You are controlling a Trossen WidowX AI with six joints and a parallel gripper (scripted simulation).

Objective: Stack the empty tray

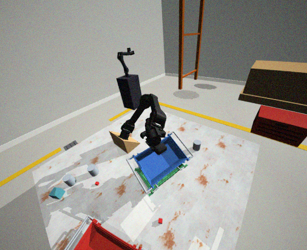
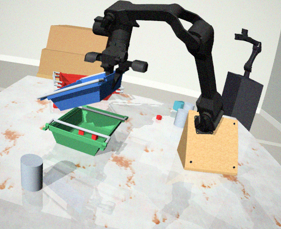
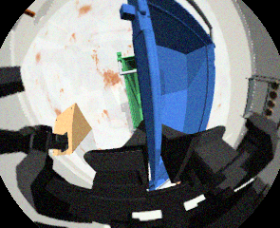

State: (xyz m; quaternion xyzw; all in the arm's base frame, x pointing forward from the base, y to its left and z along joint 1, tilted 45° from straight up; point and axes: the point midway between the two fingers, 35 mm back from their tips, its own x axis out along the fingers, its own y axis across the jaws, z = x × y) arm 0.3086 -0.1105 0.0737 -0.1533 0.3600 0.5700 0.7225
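My gripper tip is 70 mm short of the blue tray and 30 mm to the left of it. Also, from my gripper tip: teal block: 500 mm to the right, 430 mm behind, 160 mm below.
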